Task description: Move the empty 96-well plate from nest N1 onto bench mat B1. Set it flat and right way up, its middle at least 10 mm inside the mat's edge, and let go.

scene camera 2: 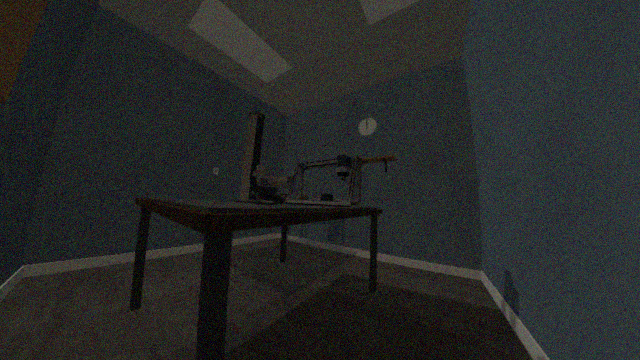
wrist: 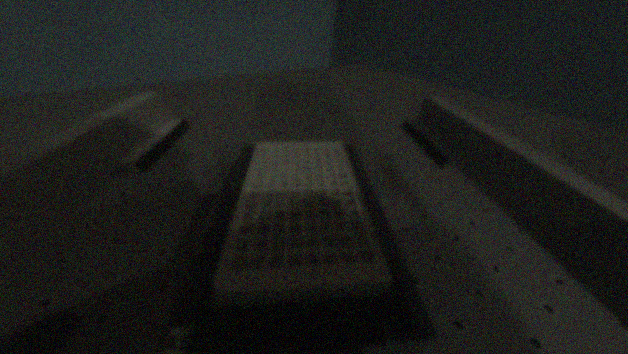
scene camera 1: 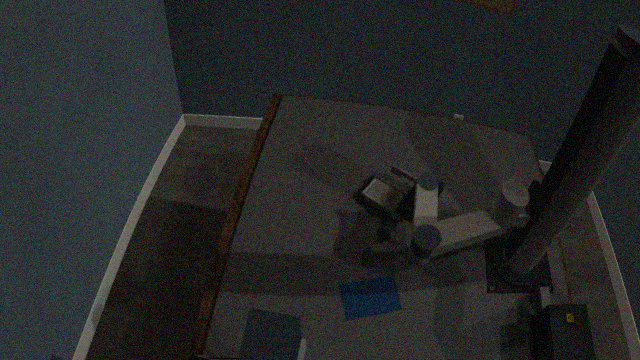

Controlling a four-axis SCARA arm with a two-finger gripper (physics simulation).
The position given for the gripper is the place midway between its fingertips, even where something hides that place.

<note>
In view: the gripper [scene camera 1: 379,181], a pale 96-well plate [wrist: 301,231] and a blue bench mat [scene camera 1: 376,296].
</note>
